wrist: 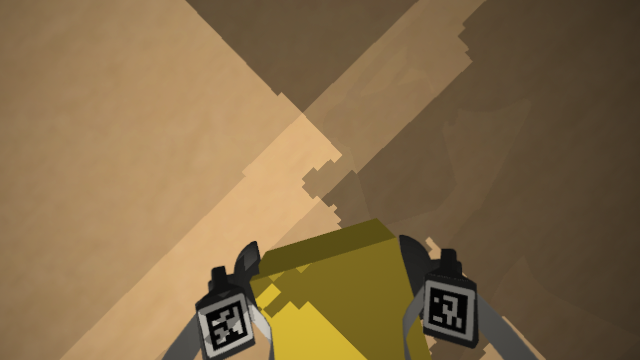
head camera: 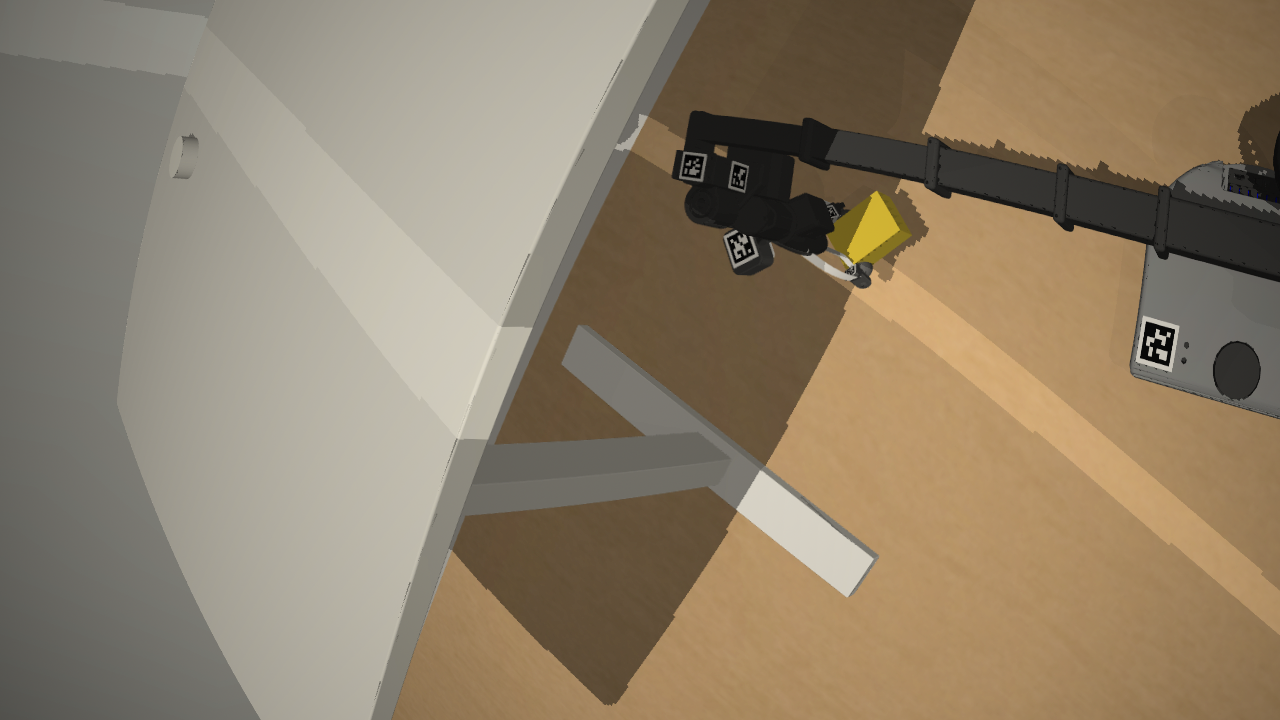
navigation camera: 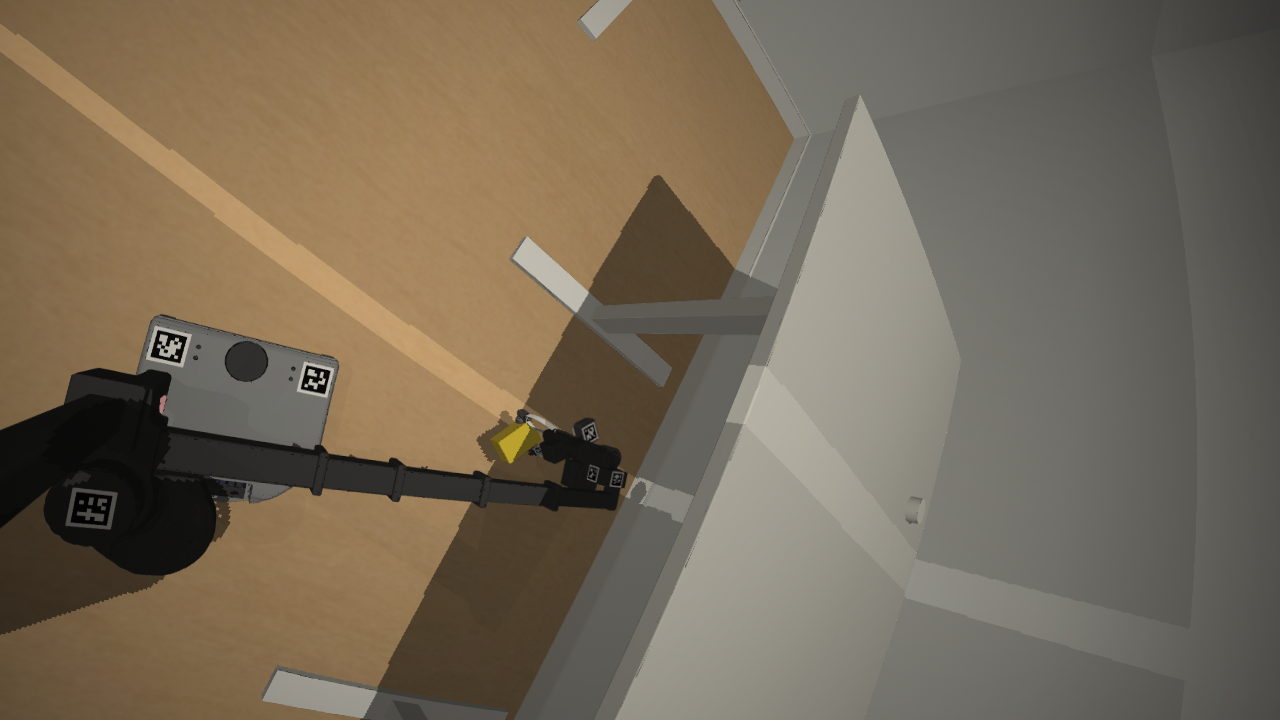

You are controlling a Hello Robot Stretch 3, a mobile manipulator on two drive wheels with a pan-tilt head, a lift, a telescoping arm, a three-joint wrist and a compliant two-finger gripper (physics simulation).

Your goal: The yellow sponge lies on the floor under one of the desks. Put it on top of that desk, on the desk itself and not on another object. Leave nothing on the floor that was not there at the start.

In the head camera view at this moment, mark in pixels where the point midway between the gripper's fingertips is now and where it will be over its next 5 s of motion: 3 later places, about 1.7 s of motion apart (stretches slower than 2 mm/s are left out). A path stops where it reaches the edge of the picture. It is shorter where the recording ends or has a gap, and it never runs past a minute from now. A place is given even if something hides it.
My gripper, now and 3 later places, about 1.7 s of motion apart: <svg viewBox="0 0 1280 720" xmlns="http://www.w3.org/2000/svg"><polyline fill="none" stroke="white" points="857,246 959,272 1098,311 1121,315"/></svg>
